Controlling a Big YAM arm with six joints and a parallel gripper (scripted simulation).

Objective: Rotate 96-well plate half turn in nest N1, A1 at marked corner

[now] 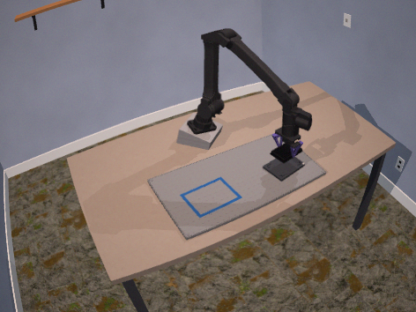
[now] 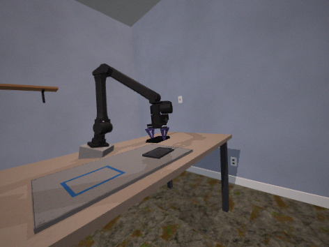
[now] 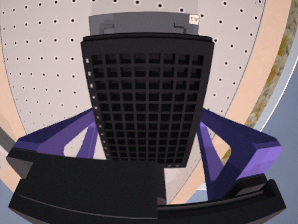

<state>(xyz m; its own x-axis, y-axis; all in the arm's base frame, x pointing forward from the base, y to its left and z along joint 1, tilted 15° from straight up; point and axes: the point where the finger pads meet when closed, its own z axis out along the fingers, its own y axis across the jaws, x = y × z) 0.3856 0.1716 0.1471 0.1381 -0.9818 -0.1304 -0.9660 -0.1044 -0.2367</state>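
My hand is 8 cm above the plate nest N1. Round my hand: black 96-well plate: right at my hand; then A1 mark: 8 cm to the left, 8 cm below, 4 cm ahead.
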